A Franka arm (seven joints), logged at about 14 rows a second.
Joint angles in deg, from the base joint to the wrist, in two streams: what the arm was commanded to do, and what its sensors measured. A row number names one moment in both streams.
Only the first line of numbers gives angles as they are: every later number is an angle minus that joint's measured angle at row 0.
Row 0, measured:
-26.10 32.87 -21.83 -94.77 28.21 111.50 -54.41
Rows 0 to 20, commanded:
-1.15 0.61 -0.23 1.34 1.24 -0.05 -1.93
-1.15 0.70 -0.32 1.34 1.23 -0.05 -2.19
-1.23 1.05 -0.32 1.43 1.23 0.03 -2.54
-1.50 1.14 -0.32 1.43 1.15 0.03 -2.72
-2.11 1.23 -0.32 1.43 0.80 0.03 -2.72
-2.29 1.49 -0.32 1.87 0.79 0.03 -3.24
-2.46 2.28 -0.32 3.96 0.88 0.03 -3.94
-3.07 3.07 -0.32 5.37 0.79 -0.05 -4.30
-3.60 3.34 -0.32 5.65 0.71 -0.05 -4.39
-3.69 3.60 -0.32 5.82 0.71 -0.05 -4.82
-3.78 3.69 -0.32 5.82 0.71 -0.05 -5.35
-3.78 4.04 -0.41 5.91 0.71 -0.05 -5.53
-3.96 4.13 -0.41 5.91 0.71 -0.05 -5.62
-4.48 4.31 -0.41 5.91 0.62 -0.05 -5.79
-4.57 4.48 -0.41 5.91 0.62 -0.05 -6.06
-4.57 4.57 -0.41 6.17 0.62 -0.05 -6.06
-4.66 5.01 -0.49 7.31 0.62 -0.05 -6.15
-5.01 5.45 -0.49 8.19 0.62 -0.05 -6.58
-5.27 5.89 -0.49 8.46 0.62 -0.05 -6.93
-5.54 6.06 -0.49 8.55 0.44 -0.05 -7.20
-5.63 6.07 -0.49 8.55 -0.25 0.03 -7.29
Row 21, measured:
-3.52 3.06 0.12 5.13 0.07 -0.95 -5.21
